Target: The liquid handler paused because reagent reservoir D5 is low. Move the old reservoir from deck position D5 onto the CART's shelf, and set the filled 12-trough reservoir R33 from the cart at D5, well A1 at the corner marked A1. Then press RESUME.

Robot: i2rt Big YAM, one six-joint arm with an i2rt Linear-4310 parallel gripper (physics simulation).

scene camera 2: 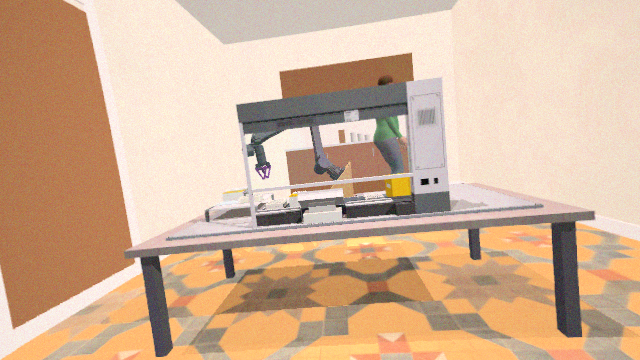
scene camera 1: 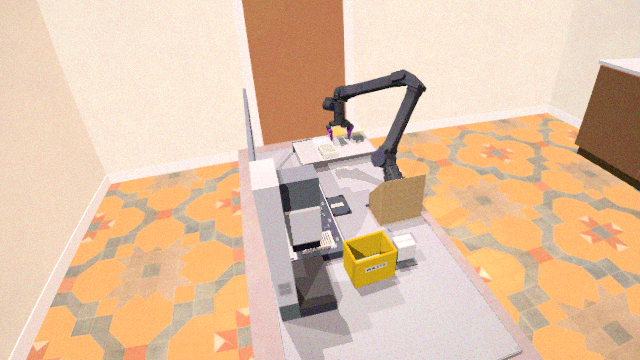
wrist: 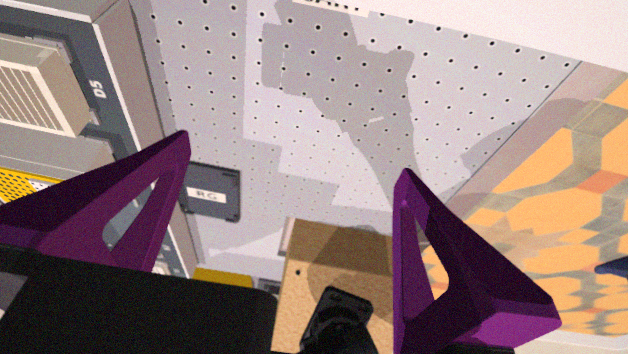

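Where they show: gripper, between the fingertips: [scene camera 2: 265,179] [scene camera 1: 340,139] [wrist: 296,159]; arm's base, origin of its link: [scene camera 1: 395,184] [wrist: 335,324].
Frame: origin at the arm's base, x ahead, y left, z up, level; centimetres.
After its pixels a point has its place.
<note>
My gripper [scene camera 1: 340,134] {y -42.5, x 18.7, z 3.9 cm} [scene camera 2: 263,172] {y -42.5, x 18.7, z 3.9 cm} [wrist: 296,159] {y -42.5, x 18.7, z 3.9 cm} is open and empty, pointing down. In scene camera 1 it overlaps the yellow-topped box at the cart's back; in scene camera 2 it hangs clear above. The cart [scene camera 1: 307,153] {y -52.3, x 37.0, z -8.3 cm} [wrist: 540,22] {y -48.1, x 5.8, z -8.3 cm} is a low white shelf; its edge crosses the top of the wrist view. A cream block [scene camera 1: 327,150] {y -48.5, x 25.5, z -5.6 cm} stands on it, its label unreadable. The old reservoir [wrist: 30,97] {y -27.9, x 41.0, z -6.4 cm}, cream with slots, sits at D5, left of my fingers in the wrist view. The liquid handler [scene camera 1: 270,220] {y 53.1, x 50.1, z 30.6 cm} [scene camera 2: 427,135] {y 46.4, x 54.1, z 18.3 cm} hides D5 in scene camera 1. The RESUME button cannot be made out.
A yellow tip box [wrist: 17,187] {y -15.2, x 45.0, z -3.3 cm} stands beside D5. The dark RG plate [scene camera 1: 339,205] {y -6.7, x 24.8, z -13.7 cm} [wrist: 212,192] {y -8.2, x 25.1, z -13.6 cm} lies before the deck. The yellow waste bin [scene camera 1: 370,260] {y 41.7, x 20.7, z -1.3 cm} [scene camera 2: 398,186] {y 34.5, x 27.9, z -5.8 cm}, a small white box [scene camera 1: 404,242] {y 32.6, x 5.4, z -4.0 cm} and a tan panel [scene camera 1: 400,200] {y 7.4, x -0.6, z -3.6 cm} stand farther along. A person [scene camera 2: 387,135] stands behind the table.
</note>
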